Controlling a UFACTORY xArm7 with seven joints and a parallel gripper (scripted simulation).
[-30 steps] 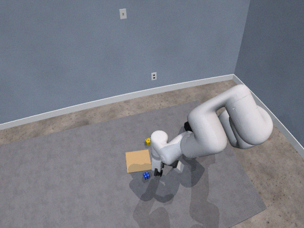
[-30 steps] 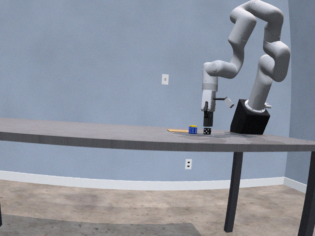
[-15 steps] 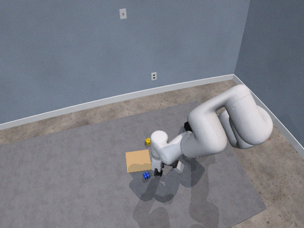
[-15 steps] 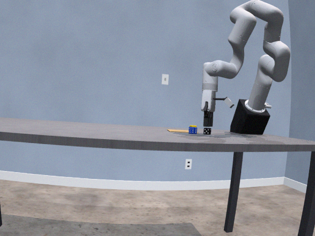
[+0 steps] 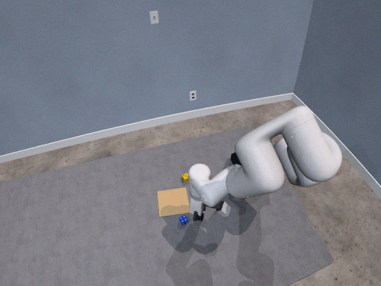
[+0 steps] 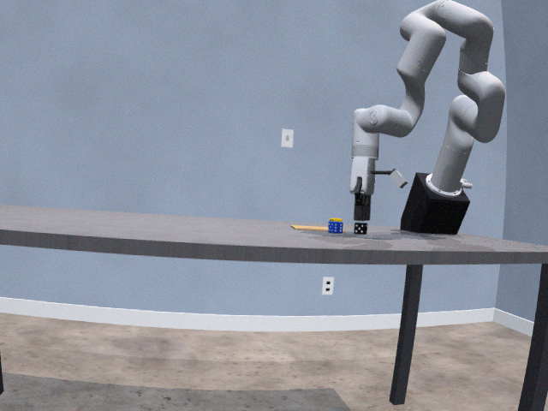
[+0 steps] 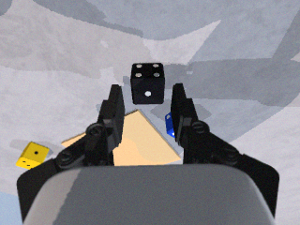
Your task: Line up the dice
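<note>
Now: hand 4 cm above the black die. The rest, counted from my hand: tan mat 11 cm ahead, 10 cm to the right, 5 cm below; then yellow die 4 cm ahead, 22 cm to the right, 4 cm below; then blue die 7 cm ahead, 1 cm to the left, 4 cm below.
</note>
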